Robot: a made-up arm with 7 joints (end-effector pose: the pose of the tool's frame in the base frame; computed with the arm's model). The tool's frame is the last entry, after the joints.
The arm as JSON. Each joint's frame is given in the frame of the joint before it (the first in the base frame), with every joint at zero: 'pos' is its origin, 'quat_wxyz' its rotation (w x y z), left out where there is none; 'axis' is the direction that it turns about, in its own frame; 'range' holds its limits. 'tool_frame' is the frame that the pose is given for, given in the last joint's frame.
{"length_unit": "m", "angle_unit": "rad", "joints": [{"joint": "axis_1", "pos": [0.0, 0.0, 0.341], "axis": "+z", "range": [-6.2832, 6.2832]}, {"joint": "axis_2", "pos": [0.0, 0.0, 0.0], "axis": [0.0, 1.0, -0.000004], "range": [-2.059, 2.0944]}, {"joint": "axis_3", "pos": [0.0, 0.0, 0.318], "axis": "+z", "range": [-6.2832, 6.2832]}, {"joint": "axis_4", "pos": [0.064, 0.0, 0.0], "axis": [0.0, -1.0, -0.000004], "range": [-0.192, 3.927]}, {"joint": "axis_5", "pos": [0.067, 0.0, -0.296], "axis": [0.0, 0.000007, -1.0], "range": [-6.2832, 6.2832]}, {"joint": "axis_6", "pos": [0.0, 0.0, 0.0], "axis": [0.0, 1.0, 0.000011], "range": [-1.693, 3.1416]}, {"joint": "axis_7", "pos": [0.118, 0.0, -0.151], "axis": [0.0, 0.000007, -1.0], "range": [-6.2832, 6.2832]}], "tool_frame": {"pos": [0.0, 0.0, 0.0], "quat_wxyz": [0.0, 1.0, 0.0, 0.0]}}
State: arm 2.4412 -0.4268 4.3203 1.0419 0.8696 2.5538 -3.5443
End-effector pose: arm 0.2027 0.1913 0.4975 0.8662 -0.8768 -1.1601
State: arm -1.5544 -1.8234 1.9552 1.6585 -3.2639 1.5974 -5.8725
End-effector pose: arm 0.4046 0.5147 0.0164 -1.8452 0.6326 0.6829
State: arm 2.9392 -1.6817 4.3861 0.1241 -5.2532 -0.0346 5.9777
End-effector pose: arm -0.0815 0.2222 0.1742 -1.8418 -0.1678 1.7531
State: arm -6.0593 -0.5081 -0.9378 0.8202 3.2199 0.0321 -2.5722
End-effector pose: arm 0.2633 -0.2343 0.4288 -1.6638 1.6570 -1.5411
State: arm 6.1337 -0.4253 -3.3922 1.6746 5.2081 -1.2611 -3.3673
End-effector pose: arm -0.4906 -0.0117 0.6638 -0.8256 -1.4490 2.0467
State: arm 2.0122 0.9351 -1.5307 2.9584 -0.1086 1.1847 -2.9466
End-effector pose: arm -0.1039 0.6317 0.7993 -0.8753 1.0959 -0.1724
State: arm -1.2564 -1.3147 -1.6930 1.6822 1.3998 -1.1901 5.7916
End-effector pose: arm -0.4059 0.3758 0.2443 -2.4618 -1.0003 0.2928
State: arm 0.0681 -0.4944 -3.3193 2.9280 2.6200 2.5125 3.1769
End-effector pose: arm -0.2011 -0.1231 0.9144 0.7671 1.7258 0.0597
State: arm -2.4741 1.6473 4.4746 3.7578 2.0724 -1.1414 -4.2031
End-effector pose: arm -0.3670 -0.4161 0.4436 0.8131 0.6212 -2.7126
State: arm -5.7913 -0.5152 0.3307 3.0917 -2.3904 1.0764 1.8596
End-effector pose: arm -0.3291 -0.2458 1.0247 0.7245 1.5356 -2.1026
